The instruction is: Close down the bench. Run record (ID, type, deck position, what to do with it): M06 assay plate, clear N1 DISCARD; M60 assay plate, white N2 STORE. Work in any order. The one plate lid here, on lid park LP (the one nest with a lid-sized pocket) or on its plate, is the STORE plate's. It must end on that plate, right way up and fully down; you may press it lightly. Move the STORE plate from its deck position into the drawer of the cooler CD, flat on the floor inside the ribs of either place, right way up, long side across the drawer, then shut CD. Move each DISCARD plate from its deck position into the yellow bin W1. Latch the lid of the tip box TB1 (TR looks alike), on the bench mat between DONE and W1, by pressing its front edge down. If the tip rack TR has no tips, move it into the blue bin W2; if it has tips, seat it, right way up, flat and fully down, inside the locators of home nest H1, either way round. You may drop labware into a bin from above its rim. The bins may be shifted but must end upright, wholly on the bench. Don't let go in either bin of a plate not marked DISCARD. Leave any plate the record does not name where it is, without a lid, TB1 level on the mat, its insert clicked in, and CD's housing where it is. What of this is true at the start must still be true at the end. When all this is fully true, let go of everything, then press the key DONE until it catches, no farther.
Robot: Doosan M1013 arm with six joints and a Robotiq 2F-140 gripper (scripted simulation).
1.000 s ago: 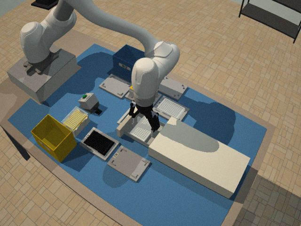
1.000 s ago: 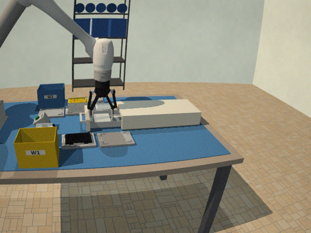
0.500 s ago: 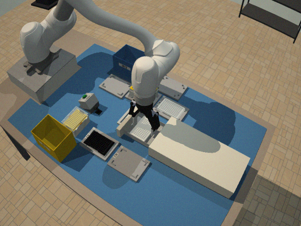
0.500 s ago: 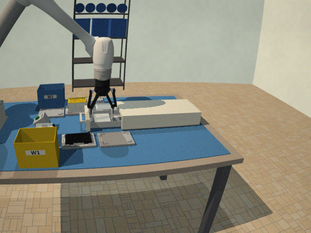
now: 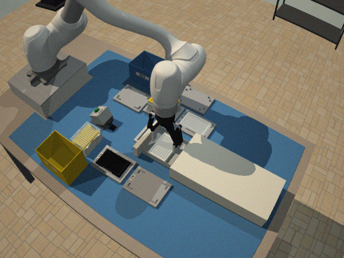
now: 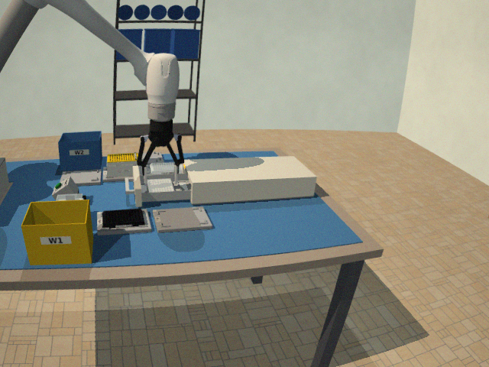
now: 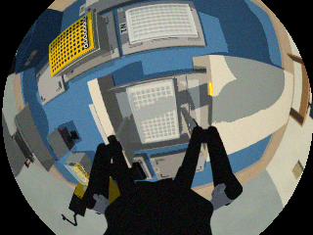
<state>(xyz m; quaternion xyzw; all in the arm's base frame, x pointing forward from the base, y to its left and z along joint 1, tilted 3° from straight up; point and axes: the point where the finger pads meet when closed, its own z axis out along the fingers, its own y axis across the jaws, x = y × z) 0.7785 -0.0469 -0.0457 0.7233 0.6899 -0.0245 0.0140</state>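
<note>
My hand is 4 cm short of the drawer and 4 cm above it. From my hand the other things lie so: clear plate: 18 cm to the left, 5 cm below, 5 cm ahead; cooler CD: 17 cm ahead, 3 cm below, 1 cm to the right; nest N2: 19 cm to the right, 6 cm below, 3 cm ahead.
</note>
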